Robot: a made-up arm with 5 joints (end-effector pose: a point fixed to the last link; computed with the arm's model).
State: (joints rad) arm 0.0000 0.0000 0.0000 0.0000 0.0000
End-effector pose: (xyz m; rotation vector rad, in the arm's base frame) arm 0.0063 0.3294 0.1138 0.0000 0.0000 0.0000
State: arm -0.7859 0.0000 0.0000 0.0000 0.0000
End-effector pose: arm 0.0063 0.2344 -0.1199 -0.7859 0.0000 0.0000
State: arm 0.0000 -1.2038 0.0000 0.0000 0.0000
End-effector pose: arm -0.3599 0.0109 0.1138 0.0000 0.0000 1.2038
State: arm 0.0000 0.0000 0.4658 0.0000 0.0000
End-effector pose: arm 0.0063 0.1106 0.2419 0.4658 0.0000 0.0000
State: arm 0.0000 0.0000 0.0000 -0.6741 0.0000
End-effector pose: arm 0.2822 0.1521 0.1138 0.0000 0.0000 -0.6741
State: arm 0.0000 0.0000 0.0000 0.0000 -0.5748
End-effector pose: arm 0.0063 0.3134 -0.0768 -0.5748 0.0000 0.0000
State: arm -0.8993 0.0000 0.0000 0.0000 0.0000
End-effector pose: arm 0.0063 0.2067 -0.1449 -0.8993 0.0000 0.0000
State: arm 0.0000 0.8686 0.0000 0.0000 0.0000
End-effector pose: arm 0.3486 0.2158 0.1138 0.0000 0.0000 -0.8686
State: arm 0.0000 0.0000 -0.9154 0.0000 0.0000
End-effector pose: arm 0.0063 0.4961 -0.3421 -0.9154 0.0000 0.0000
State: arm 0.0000 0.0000 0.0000 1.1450 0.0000
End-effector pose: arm -0.5004 0.1510 0.1138 0.0000 0.0000 1.1450
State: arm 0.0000 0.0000 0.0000 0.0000 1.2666
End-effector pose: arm 0.0063 0.0328 0.3814 1.2666 0.0000 0.0000
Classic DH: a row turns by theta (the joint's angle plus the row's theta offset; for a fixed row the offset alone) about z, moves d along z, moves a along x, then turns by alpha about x. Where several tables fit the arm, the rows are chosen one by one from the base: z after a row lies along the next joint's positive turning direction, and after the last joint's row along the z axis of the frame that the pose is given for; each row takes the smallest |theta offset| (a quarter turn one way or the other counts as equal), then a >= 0, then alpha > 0; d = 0 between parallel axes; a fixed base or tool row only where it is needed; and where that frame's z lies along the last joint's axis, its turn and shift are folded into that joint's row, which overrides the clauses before.
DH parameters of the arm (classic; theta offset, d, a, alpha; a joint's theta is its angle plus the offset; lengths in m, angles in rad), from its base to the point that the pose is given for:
base (fixed): 1.5708 0.1116 0 1.5708
joint 1: 0 0.055 -0.0964 1.5708
joint 2: 0 0.395 0.0464 -1.5708
joint 3: 0 -0.1637 -0.1029 -1.5708
joint 4: 0 0.329 0.1518 1.5708
joint 5: 0 0.115 0.3305 -1.5708
tool (fixed): -1.5708 0.0682 0 0

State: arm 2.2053 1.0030 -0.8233 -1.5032 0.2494
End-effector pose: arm 0.4421 0.0672 -0.0913 0.3420 1.6400 -1.3986
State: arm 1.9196 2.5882 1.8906 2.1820 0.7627
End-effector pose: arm 0.2456 0.5402 0.9120 0.9433 -0.8924 -0.8963
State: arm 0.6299 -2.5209 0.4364 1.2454 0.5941
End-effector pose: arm 0.5017 -0.3638 0.0654 0.0779 -0.2913 -2.4174
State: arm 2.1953 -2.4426 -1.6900 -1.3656 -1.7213
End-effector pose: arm -0.0034 0.2474 0.1350 0.9002 -0.1164 -1.8966
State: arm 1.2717 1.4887 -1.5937 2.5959 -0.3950
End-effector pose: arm 0.3334 0.0774 0.5492 1.3822 0.3956 1.8177
